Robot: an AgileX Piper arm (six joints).
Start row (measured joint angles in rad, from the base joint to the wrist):
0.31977 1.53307 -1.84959 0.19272 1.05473 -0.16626
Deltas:
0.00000 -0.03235 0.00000 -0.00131 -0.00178 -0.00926
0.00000 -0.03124 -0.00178 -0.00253 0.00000 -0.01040
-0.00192 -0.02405 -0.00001 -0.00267 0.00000 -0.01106
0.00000 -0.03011 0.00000 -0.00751 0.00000 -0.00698
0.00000 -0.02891 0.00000 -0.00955 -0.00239 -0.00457
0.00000 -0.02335 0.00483 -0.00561 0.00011 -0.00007
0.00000 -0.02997 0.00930 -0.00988 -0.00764 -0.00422
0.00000 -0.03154 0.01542 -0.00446 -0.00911 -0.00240
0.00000 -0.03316 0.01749 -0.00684 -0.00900 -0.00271
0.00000 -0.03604 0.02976 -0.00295 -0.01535 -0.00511
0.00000 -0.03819 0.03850 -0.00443 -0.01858 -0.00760
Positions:
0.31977 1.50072 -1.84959 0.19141 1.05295 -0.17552
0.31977 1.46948 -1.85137 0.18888 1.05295 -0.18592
0.31785 1.44543 -1.85138 0.18621 1.05295 -0.19698
0.31785 1.41532 -1.85138 0.17870 1.05295 -0.20396
0.31785 1.38641 -1.85138 0.16915 1.05056 -0.20853
0.31785 1.36306 -1.84655 0.16354 1.05067 -0.20860
0.31785 1.33309 -1.83725 0.15366 1.04303 -0.21282
0.31785 1.30155 -1.82183 0.14920 1.03392 -0.21522
0.31785 1.26839 -1.80434 0.14236 1.02492 -0.21793
0.31785 1.23235 -1.77458 0.13941 1.00957 -0.22304
0.31785 1.19416 -1.73608 0.13498 0.99099 -0.23064

